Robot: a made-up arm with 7 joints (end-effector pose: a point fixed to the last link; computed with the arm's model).
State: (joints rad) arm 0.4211 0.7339 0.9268 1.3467 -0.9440 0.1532 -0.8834
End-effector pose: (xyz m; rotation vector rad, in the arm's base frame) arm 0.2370 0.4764 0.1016 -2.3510 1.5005 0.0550
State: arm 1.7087 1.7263 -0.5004 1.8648 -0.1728 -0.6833 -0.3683
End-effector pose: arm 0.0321 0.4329 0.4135 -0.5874 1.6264 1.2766
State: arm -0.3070 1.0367 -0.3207 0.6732 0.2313 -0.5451 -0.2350
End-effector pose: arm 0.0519 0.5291 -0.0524 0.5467 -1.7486 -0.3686
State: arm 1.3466 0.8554 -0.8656 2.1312 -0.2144 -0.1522 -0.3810
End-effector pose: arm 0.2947 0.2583 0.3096 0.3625 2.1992 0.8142
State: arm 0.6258 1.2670 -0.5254 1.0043 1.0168 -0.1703 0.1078
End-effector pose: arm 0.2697 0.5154 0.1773 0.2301 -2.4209 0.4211
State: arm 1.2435 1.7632 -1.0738 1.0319 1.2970 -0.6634 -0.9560
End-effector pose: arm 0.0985 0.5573 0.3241 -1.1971 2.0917 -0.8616
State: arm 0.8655 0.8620 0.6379 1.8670 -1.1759 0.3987 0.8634
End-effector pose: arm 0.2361 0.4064 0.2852 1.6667 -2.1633 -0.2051
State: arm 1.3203 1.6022 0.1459 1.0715 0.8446 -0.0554 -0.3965
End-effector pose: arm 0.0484 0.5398 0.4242 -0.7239 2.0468 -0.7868
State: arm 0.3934 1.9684 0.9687 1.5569 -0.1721 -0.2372 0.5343
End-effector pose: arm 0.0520 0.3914 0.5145 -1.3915 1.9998 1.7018
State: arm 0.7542 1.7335 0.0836 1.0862 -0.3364 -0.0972 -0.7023
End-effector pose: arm 0.1046 0.5395 0.4178 -1.8483 1.7316 0.7866
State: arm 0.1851 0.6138 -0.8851 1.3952 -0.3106 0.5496 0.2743
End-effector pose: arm 0.2411 0.2372 -0.1072 -0.1230 -1.3174 -0.8146
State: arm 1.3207 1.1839 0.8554 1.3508 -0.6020 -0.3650 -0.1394
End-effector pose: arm 0.1162 0.5268 0.3585 -1.5330 1.5693 0.0130
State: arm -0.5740 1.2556 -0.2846 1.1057 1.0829 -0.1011 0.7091
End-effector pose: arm 0.0814 0.5057 0.0116 -0.2763 -1.2167 0.3789
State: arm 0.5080 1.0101 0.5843 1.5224 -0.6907 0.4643 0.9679
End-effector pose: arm 0.2438 0.4684 0.2271 0.8830 -1.9418 -0.2161
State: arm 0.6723 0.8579 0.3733 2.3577 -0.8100 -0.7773 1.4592
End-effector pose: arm 0.2077 0.3393 0.2288 0.9945 -1.2301 -2.3413
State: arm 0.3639 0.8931 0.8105 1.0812 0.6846 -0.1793 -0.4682
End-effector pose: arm 0.2245 0.5145 0.1081 -0.9867 2.1834 -1.4072
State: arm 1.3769 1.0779 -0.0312 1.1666 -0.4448 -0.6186 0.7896
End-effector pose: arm 0.2671 0.5010 0.3718 0.7247 -2.4517 -1.4834
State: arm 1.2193 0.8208 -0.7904 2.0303 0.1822 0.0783 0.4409
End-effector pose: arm 0.3131 0.2540 0.2842 -0.8541 -2.5367 -1.3813
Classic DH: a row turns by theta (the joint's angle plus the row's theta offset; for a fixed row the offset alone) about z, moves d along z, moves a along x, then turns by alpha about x. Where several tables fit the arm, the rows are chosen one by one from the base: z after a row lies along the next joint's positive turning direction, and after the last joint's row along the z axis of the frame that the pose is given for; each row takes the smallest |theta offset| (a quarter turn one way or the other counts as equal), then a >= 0, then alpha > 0; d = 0 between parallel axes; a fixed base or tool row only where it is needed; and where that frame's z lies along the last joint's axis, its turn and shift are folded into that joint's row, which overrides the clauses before.
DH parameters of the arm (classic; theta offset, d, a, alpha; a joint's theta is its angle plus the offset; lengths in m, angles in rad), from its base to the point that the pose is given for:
base (fixed): 0 0.25 0.03 1.5708
joint 1: -1.5708 -0.12 0.02 -1.5708
joint 2: 1.5708 0.04 0.01 -1.5708
joint 3: 1.5708 -0.35 0.03 -1.5708
joint 4: 0 -0.01 -0.01 1.5708
joint 5: 0 -0.2 0.02 1.5708
joint 6: 1.5708 -0.01 0.02 1.5708
joint 7: 1.0783 -0.02 0 0.964
tool (fixed): -0.9031 0 0 0

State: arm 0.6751 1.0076 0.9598 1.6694 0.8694 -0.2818 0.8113
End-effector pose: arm 0.1783 0.4575 0.2617 0.2678 2.4199 0.4844
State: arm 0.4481 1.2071 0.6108 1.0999 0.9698 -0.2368 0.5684
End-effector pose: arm 0.2024 0.5398 0.2363 0.1459 3.0050 -0.3278
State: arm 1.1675 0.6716 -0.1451 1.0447 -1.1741 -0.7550 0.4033
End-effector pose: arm 0.4187 0.4082 0.2553 0.5178 -2.0944 -1.8906
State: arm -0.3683 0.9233 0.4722 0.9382 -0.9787 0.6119 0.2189
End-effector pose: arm 0.0893 0.5281 -0.0341 1.3180 -0.6631 -0.6490
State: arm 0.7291 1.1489 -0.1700 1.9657 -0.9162 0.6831 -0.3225
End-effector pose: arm 0.2663 0.3569 0.2656 -1.7345 1.9912 0.8138
